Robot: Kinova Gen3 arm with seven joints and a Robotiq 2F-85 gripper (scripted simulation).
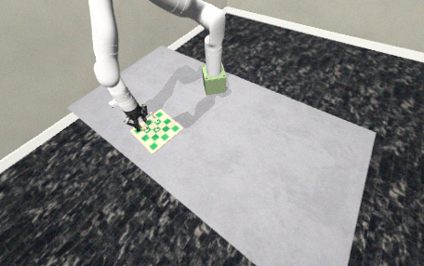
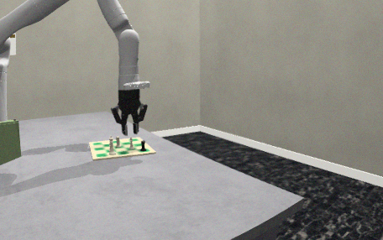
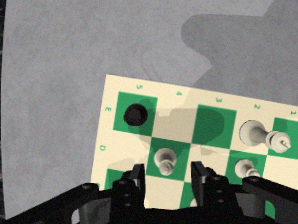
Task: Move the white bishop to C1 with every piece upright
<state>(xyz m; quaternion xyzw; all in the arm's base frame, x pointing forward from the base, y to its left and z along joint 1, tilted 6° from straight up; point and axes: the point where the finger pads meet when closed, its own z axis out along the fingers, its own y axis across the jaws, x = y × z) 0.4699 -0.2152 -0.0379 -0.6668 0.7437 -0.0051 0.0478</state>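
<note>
Right now my hand is 2 cm short of the black piece, 5 cm to the left of it and 5 cm above it. Round my hand: crowned white chess piece 9 cm behind, 1 cm to the right, 4 cm below.
</note>
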